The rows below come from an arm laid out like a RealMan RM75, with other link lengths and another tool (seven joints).
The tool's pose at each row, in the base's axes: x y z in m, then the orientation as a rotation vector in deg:
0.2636, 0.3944, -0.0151, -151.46, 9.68, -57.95
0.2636, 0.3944, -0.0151, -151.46, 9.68, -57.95
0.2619, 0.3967, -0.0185, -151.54, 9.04, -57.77
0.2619, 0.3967, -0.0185, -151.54, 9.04, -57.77
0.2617, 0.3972, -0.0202, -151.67, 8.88, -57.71
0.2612, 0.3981, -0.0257, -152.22, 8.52, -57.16
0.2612, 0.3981, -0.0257, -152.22, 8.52, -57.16
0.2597, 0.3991, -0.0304, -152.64, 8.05, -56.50
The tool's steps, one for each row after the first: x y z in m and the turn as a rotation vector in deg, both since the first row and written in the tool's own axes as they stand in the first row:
0.0000, 0.0000, 0.0000, 0.00, 0.00, 0.00
-0.0039, -0.0011, 0.0018, 0.16, -0.20, -0.39
-0.0039, -0.0011, 0.0018, 0.16, -0.20, -0.39
-0.0052, -0.0010, 0.0030, 0.11, -0.29, -0.52
-0.0093, -0.0001, 0.0068, -0.13, -0.80, -0.81
-0.0093, -0.0001, 0.0068, -0.13, -0.80, -0.81
-0.0136, 0.0005, 0.0093, -0.20, -1.36, -1.10

